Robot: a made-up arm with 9 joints. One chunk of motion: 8 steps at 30 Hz.
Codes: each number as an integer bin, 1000 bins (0 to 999) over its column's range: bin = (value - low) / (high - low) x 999, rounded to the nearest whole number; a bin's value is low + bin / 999 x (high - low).
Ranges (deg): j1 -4..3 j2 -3..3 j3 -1..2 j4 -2..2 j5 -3..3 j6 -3..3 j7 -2..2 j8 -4..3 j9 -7..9
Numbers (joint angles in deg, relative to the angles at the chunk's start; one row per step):
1: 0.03 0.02 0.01 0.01 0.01 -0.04 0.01 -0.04 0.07
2: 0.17 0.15 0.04 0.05 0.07 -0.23 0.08 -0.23 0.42
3: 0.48 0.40 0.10 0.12 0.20 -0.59 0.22 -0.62 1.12
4: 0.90 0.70 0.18 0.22 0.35 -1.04 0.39 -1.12 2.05
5: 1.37 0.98 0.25 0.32 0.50 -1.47 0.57 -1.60 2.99
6: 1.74 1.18 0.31 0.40 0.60 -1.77 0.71 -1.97 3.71
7: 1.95 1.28 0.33 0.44 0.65 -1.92 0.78 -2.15 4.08
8: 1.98 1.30 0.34 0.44 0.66 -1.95 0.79 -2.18 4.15
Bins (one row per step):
1: 575 503 336 502 501 493 502 565 441
2: 595 524 346 512 511 461 519 538 463
3: 639 566 366 529 533 401 554 482 507
4: 699 616 393 554 558 326 597 411 565
5: 766 663 416 579 583 255 642 343 624
6: 819 696 436 599 599 205 677 290 669
7: 849 713 443 609 608 180 694 264 692
8: 853 716 446 609 609 175 697 260 696

